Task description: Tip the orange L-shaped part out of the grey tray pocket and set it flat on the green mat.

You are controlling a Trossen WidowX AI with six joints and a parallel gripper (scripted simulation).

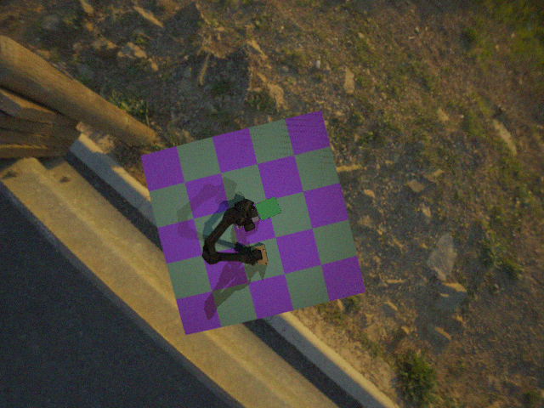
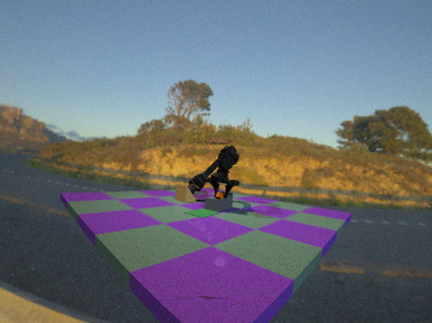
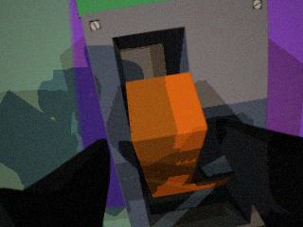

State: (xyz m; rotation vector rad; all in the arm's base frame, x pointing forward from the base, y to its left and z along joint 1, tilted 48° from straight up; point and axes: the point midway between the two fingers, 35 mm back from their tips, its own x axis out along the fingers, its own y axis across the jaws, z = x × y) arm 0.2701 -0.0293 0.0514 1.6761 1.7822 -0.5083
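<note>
Now: the orange L-shaped part 3 cm to the left of my gripper tip, 3 cm below it and 2 cm behind it. From my gripper tip the other things lie so: green mat (14 cm to the right, 9 cm below, 1 cm ahead).
</note>
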